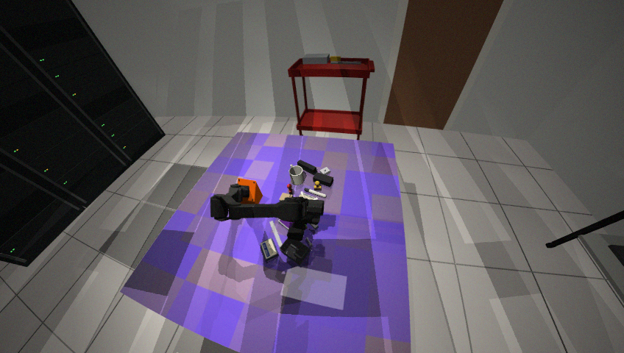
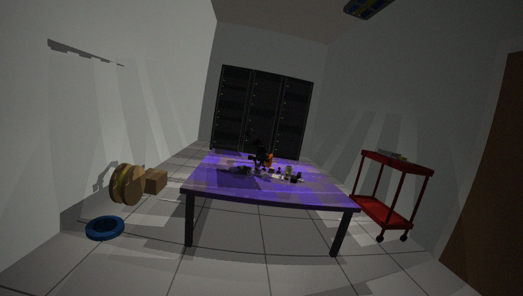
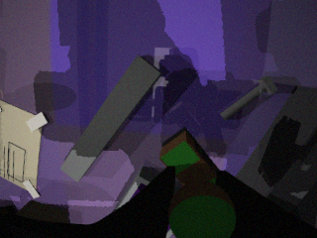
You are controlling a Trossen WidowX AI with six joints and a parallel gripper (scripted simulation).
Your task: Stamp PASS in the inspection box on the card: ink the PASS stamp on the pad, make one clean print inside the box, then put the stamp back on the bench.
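Right now my gripper tip is 9 cm past the ink pad, 6 cm above it and 4 cm to the right of it. From my gripper tip the other things lie so: grey bar 7 cm to the left, 6 cm below, 1 cm ahead; then green-knobbed stamp right at my gripper tip; then bolt 6 cm below, 5 cm to the right, 4 cm ahead.
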